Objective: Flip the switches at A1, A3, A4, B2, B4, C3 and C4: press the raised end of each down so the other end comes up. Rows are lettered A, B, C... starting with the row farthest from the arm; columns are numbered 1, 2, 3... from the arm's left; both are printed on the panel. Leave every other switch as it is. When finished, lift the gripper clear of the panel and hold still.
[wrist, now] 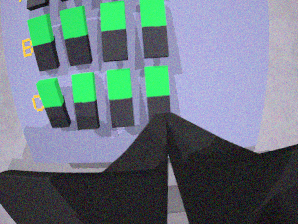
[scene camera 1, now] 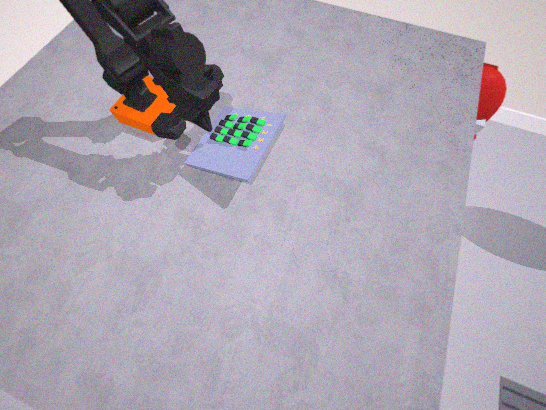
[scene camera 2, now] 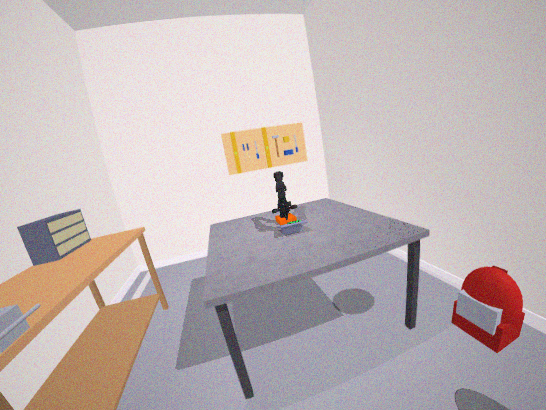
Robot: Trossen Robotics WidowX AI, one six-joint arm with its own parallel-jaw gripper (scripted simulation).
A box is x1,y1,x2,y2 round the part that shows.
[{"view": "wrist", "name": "my gripper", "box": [0,113,297,223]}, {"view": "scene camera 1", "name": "my gripper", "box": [151,64,223,139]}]
